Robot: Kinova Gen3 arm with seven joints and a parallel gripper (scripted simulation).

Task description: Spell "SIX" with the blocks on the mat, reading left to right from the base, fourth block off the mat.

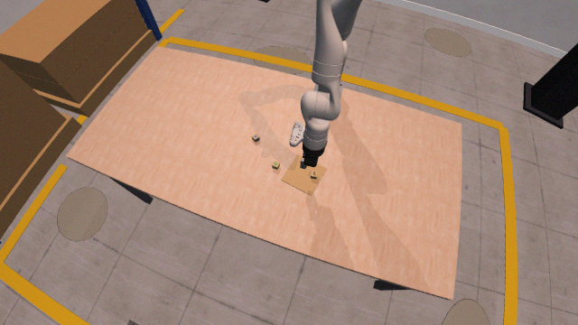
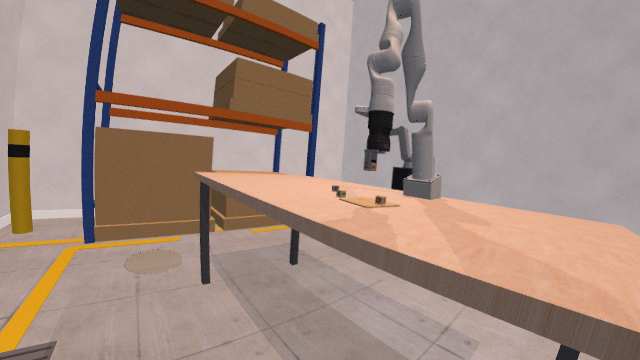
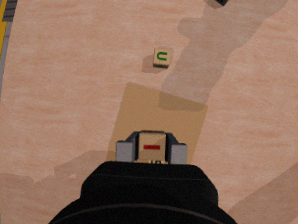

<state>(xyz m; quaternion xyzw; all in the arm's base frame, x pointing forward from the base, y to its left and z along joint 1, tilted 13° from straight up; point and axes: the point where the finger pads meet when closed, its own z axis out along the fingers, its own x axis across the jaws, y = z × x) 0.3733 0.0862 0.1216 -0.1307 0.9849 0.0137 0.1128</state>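
My gripper is now 120 mm above the tan mat and 10 mm past it. From my hand the other things lie so: block (right at my hand).
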